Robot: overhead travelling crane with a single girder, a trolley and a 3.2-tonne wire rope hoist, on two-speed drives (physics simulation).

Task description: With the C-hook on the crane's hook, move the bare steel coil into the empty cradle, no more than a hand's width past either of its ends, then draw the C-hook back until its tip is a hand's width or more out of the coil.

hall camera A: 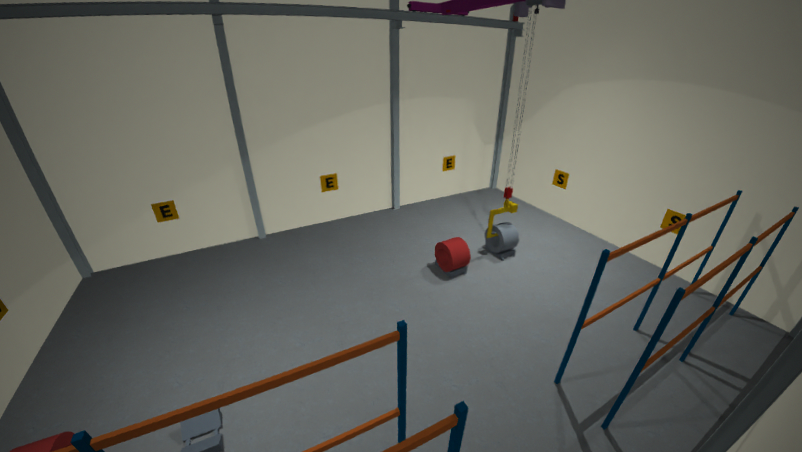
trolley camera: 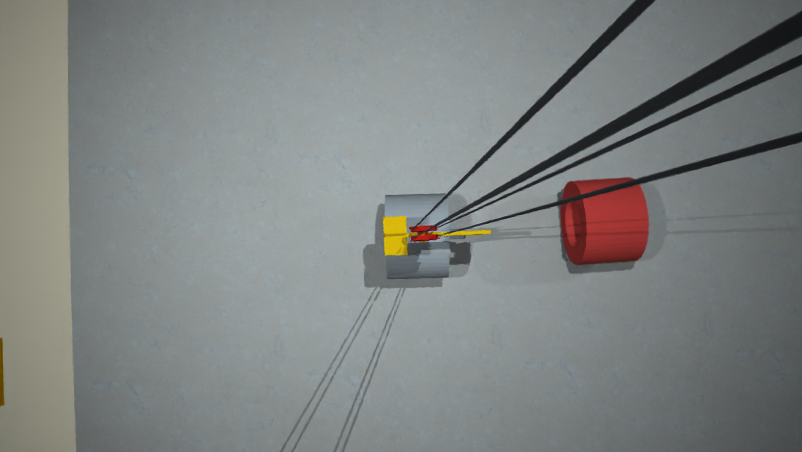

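Observation:
The bare steel coil (hall camera A: 505,238) (trolley camera: 432,266) is grey and lies on its side, low over a dark support at the far right of the floor. My yellow C-hook (hall camera A: 490,221) (trolley camera: 395,245) hangs at it from the red hook block (hall camera A: 508,192) (trolley camera: 424,229). Its upright back stands just outside the coil's end facing the red coil, and its upper arm is above the coil. Its lower arm reaches into the bore, where its tip is hidden. No lift of the coil shows. The empty cradle (hall camera A: 203,422) is a grey two-part block at the bottom left of the hall view.
A red coil (hall camera A: 452,254) (trolley camera: 612,221) lies beside the C-hook's back. Another red coil (hall camera A: 47,443) is partly visible near the empty cradle. Blue and orange racks (hall camera A: 401,370) (hall camera A: 584,314) stand in the foreground and at the right. A wall (trolley camera: 33,168) bounds the trolley view's left.

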